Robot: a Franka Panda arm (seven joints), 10 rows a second.
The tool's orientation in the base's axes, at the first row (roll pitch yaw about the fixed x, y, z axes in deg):
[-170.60, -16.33, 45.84]
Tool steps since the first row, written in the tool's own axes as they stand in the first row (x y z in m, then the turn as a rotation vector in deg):
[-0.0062, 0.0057, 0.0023, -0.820, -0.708, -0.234]
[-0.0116, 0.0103, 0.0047, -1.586, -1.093, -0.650]
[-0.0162, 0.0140, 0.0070, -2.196, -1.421, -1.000]
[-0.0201, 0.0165, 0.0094, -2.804, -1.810, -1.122]
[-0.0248, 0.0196, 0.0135, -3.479, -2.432, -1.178]
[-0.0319, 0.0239, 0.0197, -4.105, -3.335, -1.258]
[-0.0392, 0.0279, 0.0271, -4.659, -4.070, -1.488]
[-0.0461, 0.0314, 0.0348, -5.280, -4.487, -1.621]
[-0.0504, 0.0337, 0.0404, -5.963, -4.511, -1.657]
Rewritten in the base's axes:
[0.0002, -0.0073, -0.0048, -1.090, -0.174, 0.102]
[0.0002, -0.0133, -0.0093, -1.918, -0.580, 0.341]
[0.0001, -0.0181, -0.0134, -2.595, -0.895, 0.552]
[-0.0005, -0.0217, -0.0171, -3.299, -1.097, 0.558]
[-0.0011, -0.0257, -0.0228, -4.215, -1.172, 0.518]
[-0.0021, -0.0314, -0.0314, -5.307, -1.037, 0.560]
[-0.0035, -0.0368, -0.0411, -6.239, -1.010, 0.737]
[-0.0049, -0.0414, -0.0508, -6.973, -1.206, 0.753]
[-0.0057, -0.0441, -0.0577, -7.450, -1.672, 0.599]

